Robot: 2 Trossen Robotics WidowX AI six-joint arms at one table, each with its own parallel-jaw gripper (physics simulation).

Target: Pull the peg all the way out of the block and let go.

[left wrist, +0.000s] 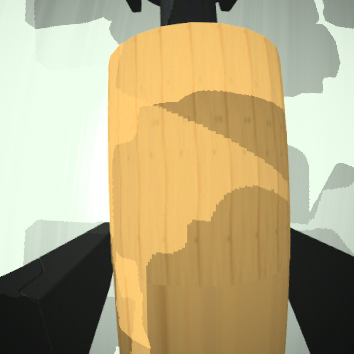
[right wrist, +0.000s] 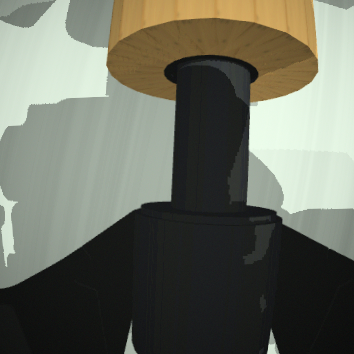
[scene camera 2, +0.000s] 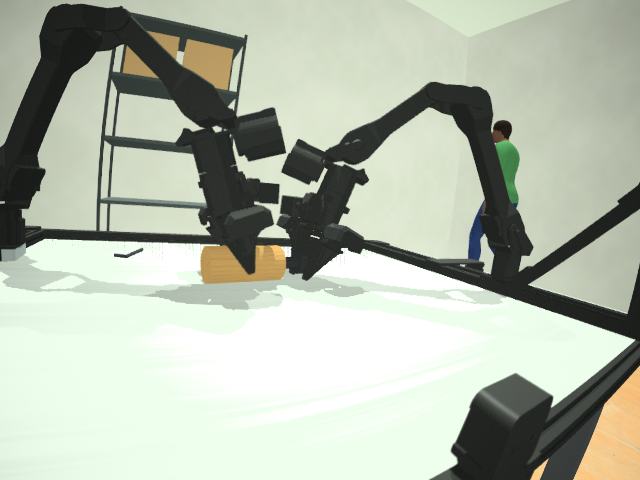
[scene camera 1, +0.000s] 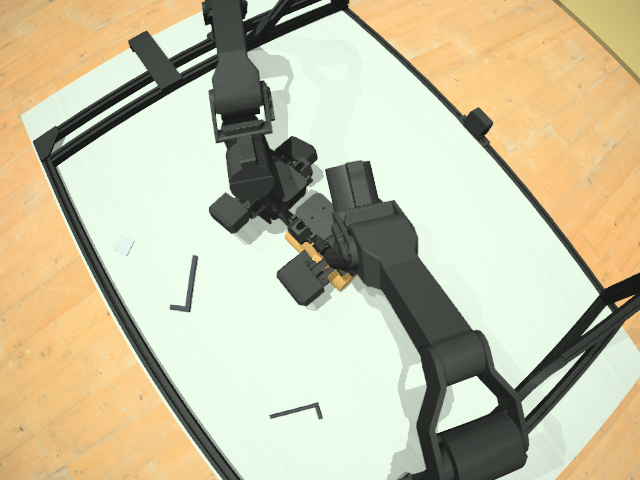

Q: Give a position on a dark peg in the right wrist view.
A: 204, 266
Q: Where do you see a wooden block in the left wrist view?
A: At 198, 184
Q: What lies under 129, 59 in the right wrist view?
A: A wooden block.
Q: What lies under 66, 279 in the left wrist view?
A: My left gripper.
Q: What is my right gripper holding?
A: A dark peg.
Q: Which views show my left gripper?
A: The left wrist view, scene camera 2 and scene camera 1 only.
